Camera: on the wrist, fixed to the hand. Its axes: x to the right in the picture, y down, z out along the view.
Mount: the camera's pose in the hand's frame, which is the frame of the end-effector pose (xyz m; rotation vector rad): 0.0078 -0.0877 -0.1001 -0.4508 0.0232 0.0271
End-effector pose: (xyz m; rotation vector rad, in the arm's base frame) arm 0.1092 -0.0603 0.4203 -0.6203 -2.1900 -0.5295
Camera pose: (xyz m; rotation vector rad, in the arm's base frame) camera 0.1109 -0.1830 0.4723 -0.8713 -2.0460 -1.0242
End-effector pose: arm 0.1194 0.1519 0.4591 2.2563 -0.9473 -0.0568
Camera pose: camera 0.2077 0.2485 0.4845 1.8246 -0.8537 -0.2103
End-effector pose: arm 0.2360 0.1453 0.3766 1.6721 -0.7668 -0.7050
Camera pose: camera 0.3302 0.2137 0.3117 1.2558 -0.5617 -0.7728
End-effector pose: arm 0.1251 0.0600 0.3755 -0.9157 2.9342 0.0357
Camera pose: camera 0.1628 -0.0208 0.4746 0.8708 -2.8459 -0.6769
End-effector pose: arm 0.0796 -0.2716 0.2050 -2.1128 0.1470 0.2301
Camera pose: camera 0.1150 -0.3111 0.3273 -2.5632 0.1476 0.2743
